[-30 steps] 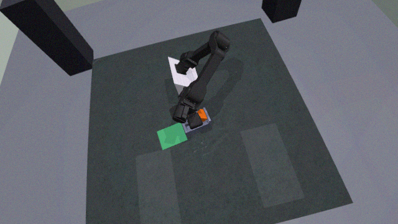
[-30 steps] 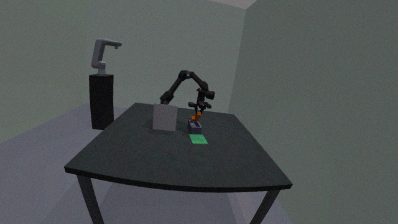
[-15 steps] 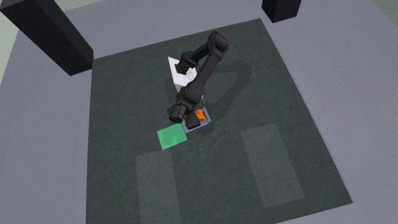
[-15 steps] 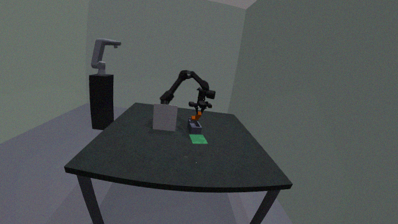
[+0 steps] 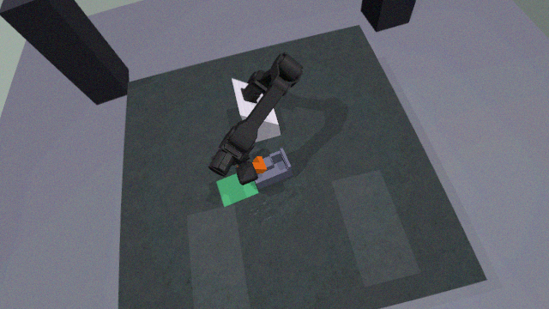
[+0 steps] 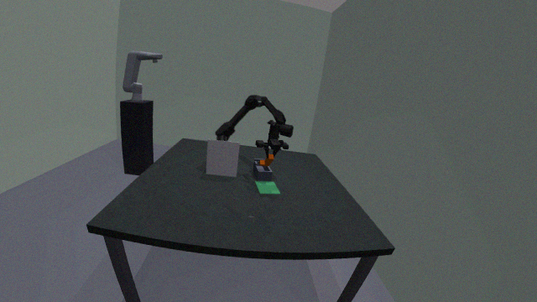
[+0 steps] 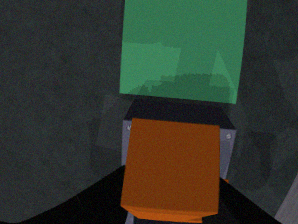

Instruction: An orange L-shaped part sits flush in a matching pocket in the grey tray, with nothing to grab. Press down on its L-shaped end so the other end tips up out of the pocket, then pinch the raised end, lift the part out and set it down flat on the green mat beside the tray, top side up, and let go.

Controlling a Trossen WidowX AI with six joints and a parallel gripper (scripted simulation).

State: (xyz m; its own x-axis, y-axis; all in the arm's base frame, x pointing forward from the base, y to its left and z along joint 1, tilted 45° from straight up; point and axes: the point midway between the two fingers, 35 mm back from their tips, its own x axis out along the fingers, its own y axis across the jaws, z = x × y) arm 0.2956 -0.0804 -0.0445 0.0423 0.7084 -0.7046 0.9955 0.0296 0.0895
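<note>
My gripper tip is 17 cm above the green mat and 7 cm to the left of it. Also, from my gripper tip: orange L-shaped part 3 cm to the left, 3 cm below, 2 cm behind.
</note>
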